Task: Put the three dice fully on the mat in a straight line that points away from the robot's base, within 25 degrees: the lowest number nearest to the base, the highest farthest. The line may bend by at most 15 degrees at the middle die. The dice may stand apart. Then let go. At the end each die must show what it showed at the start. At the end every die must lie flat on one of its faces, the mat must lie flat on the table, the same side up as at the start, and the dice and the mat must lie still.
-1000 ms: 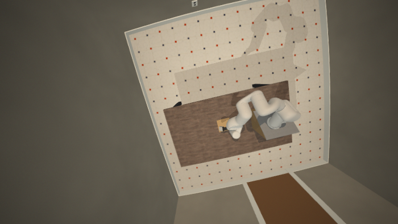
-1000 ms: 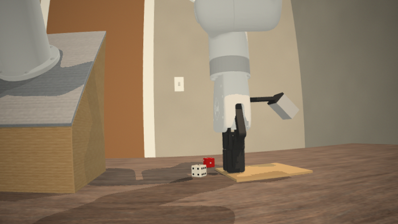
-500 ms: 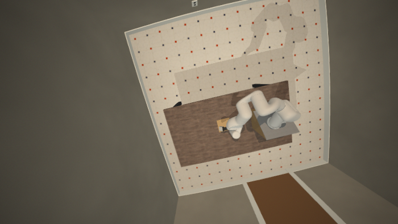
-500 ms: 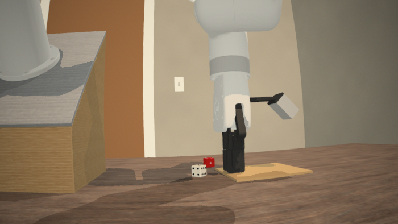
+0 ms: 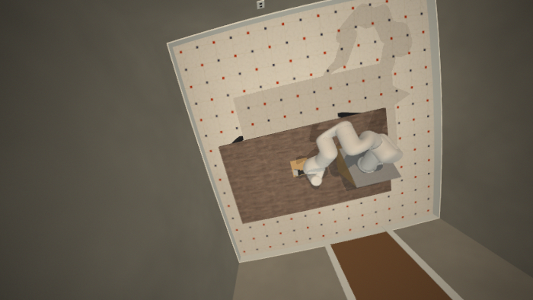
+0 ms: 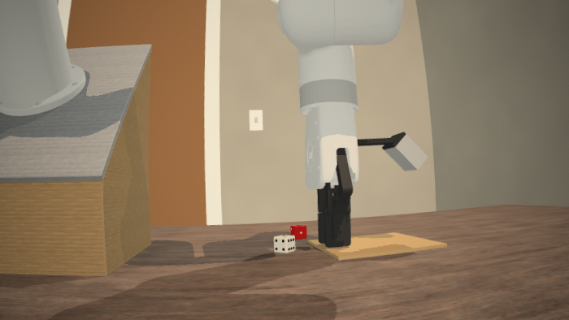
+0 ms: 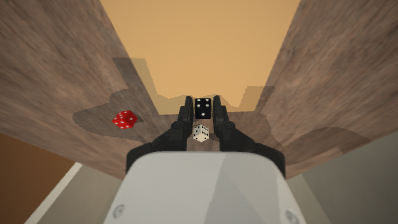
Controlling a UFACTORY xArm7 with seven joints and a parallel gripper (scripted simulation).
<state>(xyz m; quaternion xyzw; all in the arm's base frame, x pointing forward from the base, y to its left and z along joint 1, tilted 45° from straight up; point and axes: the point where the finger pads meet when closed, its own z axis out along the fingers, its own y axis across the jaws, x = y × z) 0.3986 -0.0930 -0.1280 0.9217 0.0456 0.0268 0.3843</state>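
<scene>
Right now the tan mat is 50 mm ahead of my hand and 20 mm below it. Also, from my hand: red die (120 mm to the left, 30 mm behind, 20 mm below).
</scene>
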